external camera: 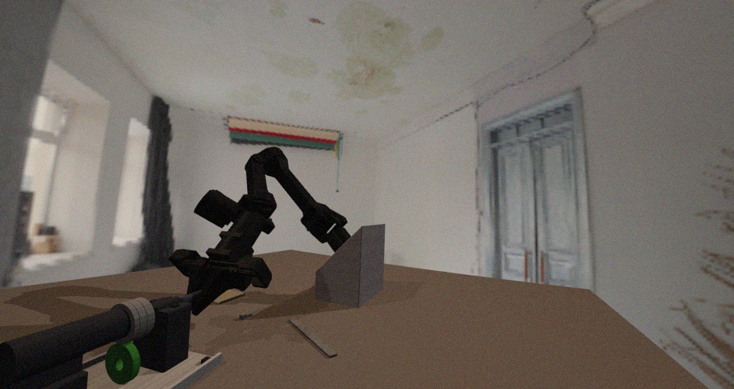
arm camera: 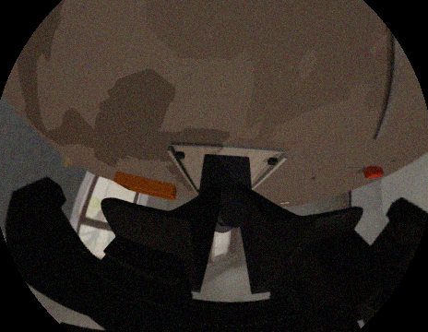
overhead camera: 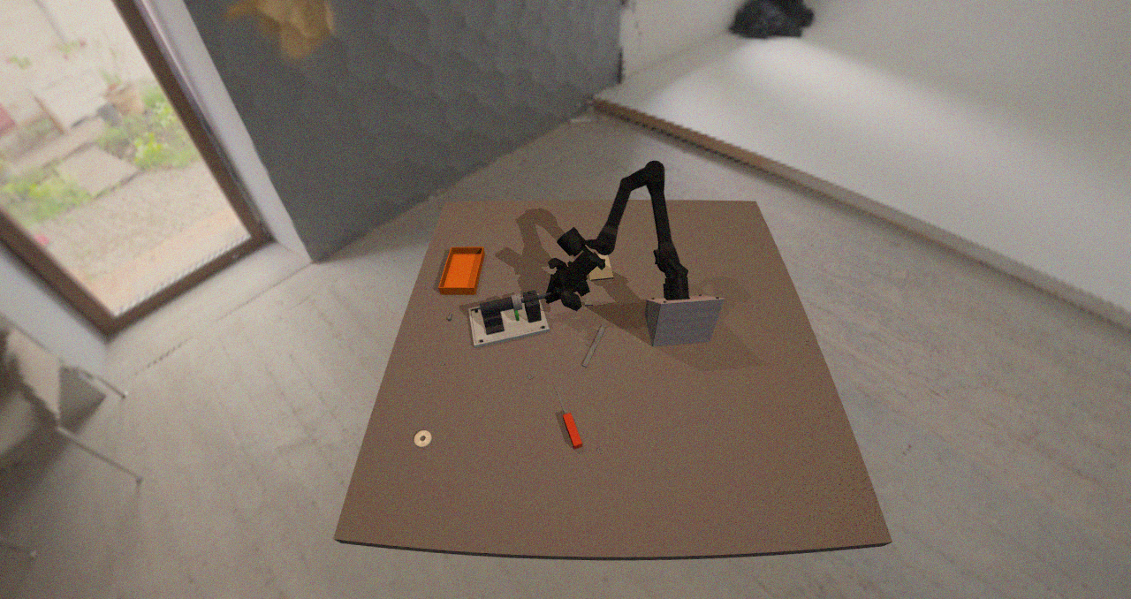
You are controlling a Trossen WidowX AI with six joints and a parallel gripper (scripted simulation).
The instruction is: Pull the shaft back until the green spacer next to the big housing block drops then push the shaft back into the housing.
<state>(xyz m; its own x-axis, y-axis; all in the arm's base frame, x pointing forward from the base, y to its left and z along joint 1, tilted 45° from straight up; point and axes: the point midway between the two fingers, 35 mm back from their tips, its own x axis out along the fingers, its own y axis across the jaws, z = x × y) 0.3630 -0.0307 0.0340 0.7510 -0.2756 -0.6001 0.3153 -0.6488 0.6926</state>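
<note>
Now: gripper tip 9 cm short of the grey spacer, 3 cm to the right of it and 2 cm below it. From my gripper tip the other things lie so: beige pad 16 cm behind, 21 cm to the right, 5 cm below; green spacer 9 cm ahead, 3 cm to the left, 2 cm below; grey bar 15 cm behind, 12 cm to the left, 5 cm below.
</note>
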